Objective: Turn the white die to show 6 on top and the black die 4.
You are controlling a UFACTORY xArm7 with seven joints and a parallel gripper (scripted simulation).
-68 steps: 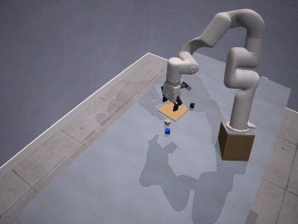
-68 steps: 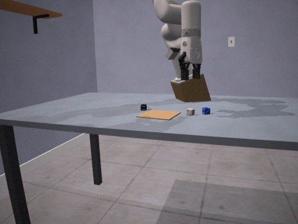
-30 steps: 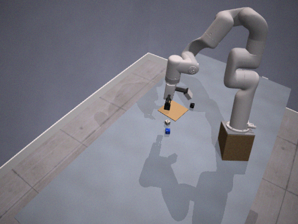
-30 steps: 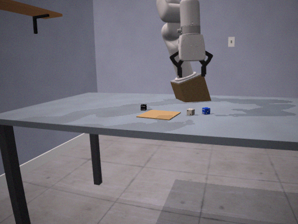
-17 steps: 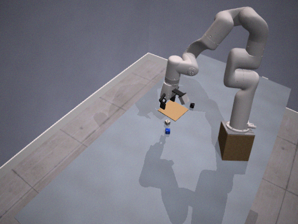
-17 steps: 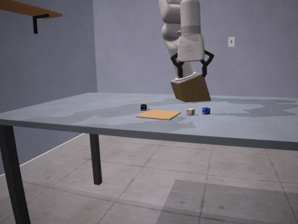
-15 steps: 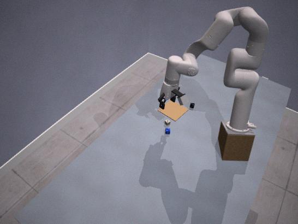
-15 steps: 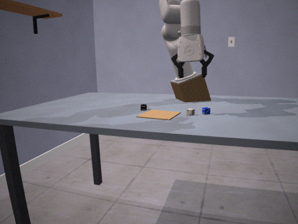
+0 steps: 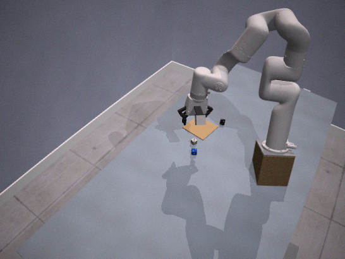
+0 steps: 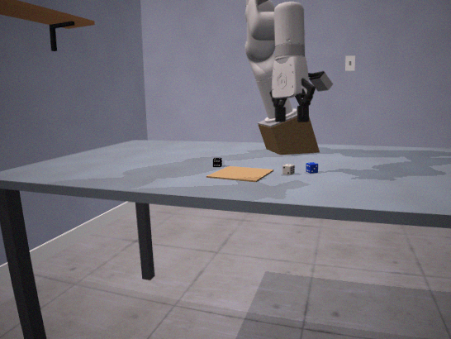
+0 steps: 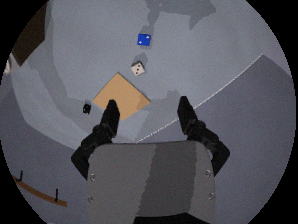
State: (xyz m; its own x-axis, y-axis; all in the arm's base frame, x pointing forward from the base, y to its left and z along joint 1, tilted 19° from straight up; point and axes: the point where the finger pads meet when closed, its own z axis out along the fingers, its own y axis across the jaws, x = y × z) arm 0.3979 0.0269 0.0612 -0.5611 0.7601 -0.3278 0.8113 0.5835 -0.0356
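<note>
My gripper is now 1 cm past the white die and 14 cm above it. Round my hand: blue die: 4 cm behind, 6 cm to the left, 14 cm below; black die: 11 cm behind, 21 cm to the right, 14 cm below; mat: 1 cm behind, 13 cm to the right, 15 cm below.
</note>
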